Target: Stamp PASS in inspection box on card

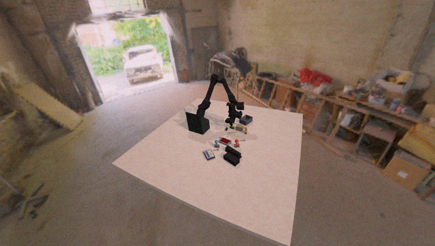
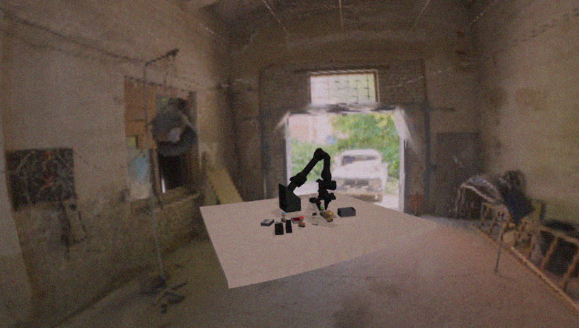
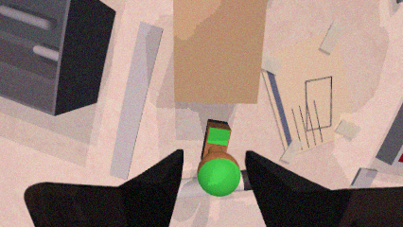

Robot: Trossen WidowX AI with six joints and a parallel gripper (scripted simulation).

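Now: the green-knobbed stamp 2 cm below my gripper tip. Round my gripper tip: white marker 4 cm behind, 3 cm below, 2 cm to the right; card 8 cm to the right, 5 cm ahead, 4 cm below; cardboard box 7 cm ahead, 2 cm below, 1 cm to the left.
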